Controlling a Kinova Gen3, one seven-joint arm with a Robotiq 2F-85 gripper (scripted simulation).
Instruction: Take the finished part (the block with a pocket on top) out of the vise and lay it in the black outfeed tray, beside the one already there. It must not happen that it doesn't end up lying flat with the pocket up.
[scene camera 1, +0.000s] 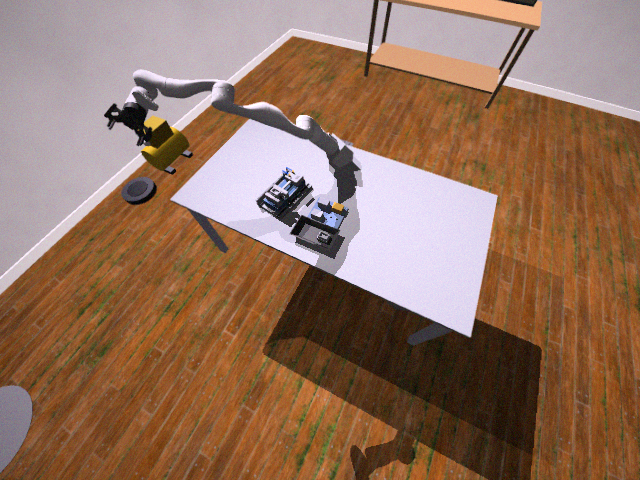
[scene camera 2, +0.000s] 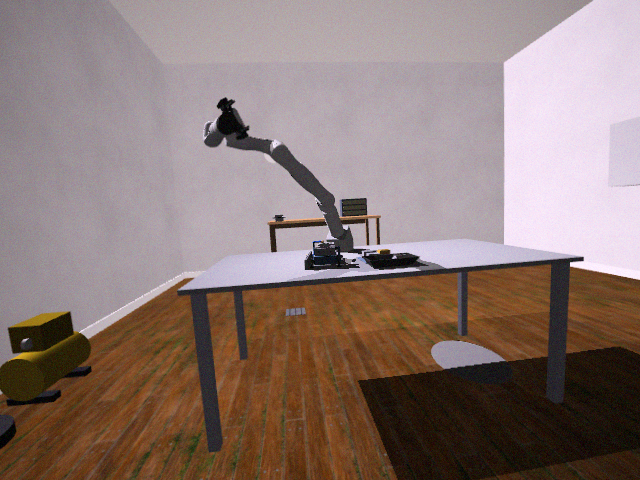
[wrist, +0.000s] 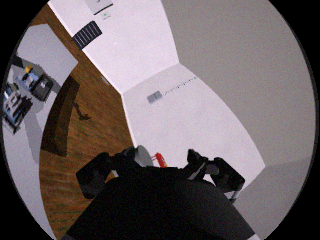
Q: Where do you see the gripper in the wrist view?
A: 161, 154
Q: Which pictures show the gripper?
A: Scene camera 1, scene camera 2 and the wrist view: all of them.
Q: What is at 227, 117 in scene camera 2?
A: The gripper.
